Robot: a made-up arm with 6 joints. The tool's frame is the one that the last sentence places.
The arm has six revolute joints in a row. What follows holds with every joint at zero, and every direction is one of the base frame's.
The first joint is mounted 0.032 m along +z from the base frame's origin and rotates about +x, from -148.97 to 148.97 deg.
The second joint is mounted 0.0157 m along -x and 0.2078 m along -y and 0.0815 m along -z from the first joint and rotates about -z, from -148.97 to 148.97 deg.
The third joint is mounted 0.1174 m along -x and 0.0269 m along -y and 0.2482 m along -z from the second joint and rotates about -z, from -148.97 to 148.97 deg.
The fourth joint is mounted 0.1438 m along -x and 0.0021 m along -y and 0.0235 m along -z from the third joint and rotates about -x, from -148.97 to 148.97 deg.
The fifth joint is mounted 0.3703 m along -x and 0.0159 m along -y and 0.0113 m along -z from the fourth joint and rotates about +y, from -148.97 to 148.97 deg.
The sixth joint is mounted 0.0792 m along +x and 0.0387 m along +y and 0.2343 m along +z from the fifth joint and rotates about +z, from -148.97 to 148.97 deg.
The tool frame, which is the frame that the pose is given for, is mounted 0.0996 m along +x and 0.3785 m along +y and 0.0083 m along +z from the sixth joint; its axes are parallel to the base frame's.
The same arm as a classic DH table. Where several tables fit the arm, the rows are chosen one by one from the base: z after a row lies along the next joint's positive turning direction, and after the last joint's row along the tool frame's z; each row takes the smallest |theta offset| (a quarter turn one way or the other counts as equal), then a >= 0, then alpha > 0; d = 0 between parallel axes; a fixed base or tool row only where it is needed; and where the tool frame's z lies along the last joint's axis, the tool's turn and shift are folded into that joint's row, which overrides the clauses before.
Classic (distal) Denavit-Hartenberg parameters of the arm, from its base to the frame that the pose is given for. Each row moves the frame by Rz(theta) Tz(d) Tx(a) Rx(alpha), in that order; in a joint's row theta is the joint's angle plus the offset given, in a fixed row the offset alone. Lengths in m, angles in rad.
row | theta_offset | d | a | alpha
base (fixed) | 1.5708 | 0.032 | 0 | 1.5708
joint 1 | 0 | -0.0157 | -0.2078 | 1.5708
joint 2 | 1.3456 | 0 | -0.1204 | 0
joint 3 | -1.3456 | 0.3532 | -0.0021 | 1.5708
joint 4 | 1.5708 | 0.5141 | 0.0113 | 1.5708
joint 5 | -1.5708 | 0.0228 | 0.0792 | 1.5708
joint 6 | 1.3135 | 0 | 0.3914 | 0
tool (fixed) | -1.3135 | 0.2426 | 0 | 0
Joint limits (rad, base to tool): -2.6..2.6 -2.6..2.6 -2.6..2.6 -2.6..2.6 -2.6..2.6 -2.6..2.6

